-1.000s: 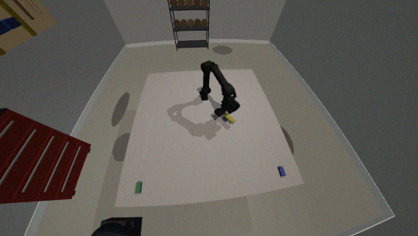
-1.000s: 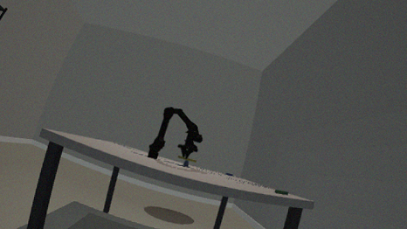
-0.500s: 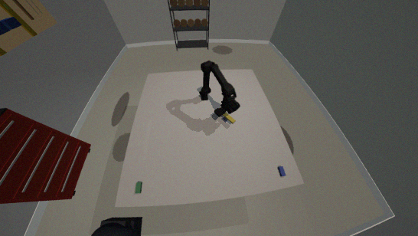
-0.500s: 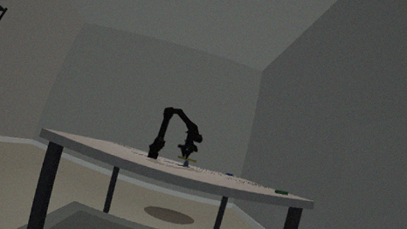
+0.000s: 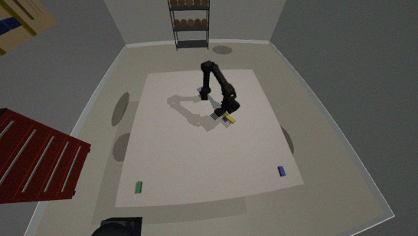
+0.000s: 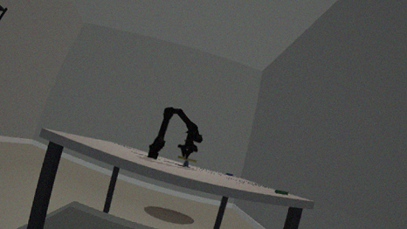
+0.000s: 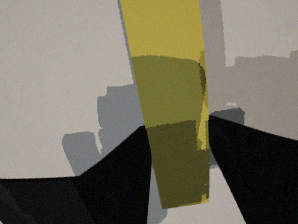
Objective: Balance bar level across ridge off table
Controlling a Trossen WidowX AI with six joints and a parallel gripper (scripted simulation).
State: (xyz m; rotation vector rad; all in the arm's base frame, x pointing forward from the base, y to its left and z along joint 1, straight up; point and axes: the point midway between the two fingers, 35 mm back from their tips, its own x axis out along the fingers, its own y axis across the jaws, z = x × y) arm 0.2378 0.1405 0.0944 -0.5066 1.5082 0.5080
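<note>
Right now the yellow bar is 2 cm to the left of my gripper tip and 2 cm ahead of it. The rest, counted from my gripper tip: blue block 50 cm ahead, 36 cm to the left, 5 cm below; then green block 64 cm to the right, 50 cm ahead, 5 cm below.
</note>
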